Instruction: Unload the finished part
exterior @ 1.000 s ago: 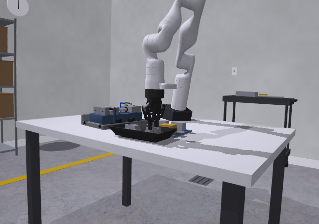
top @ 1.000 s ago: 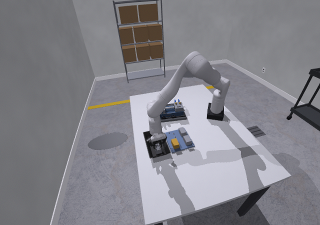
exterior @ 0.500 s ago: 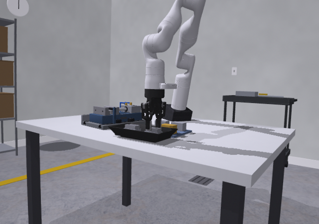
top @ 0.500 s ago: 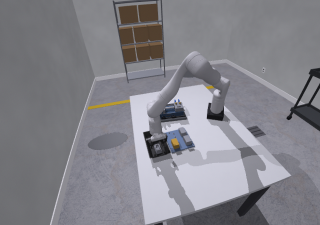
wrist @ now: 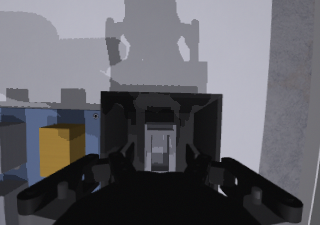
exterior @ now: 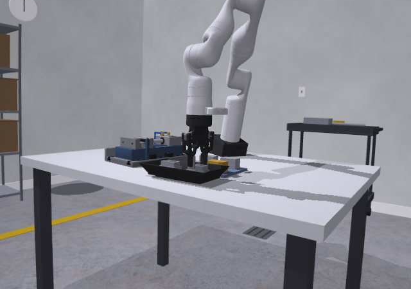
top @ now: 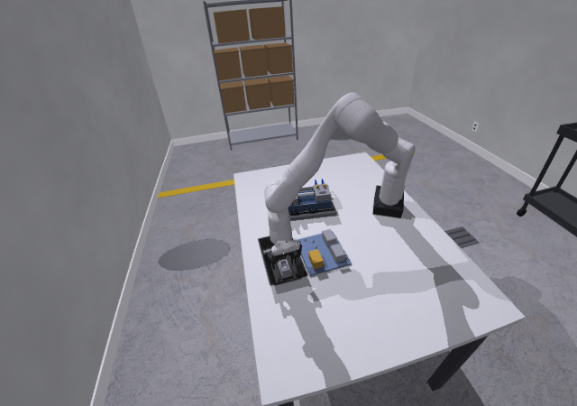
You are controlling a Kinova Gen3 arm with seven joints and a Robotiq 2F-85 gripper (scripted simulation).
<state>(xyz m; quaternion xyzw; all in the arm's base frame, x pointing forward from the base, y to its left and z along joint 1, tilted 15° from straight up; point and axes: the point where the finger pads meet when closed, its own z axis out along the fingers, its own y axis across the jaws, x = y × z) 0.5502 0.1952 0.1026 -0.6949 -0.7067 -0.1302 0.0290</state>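
Right now my hand is 13 cm past the yellow block, 3 cm above it and 1 cm to the left of it. The rest, counted from my hand: blue vise: 36 cm to the right, 17 cm behind, 1 cm below; blue fixture plate: 17 cm behind, 6 cm to the right, 5 cm below.
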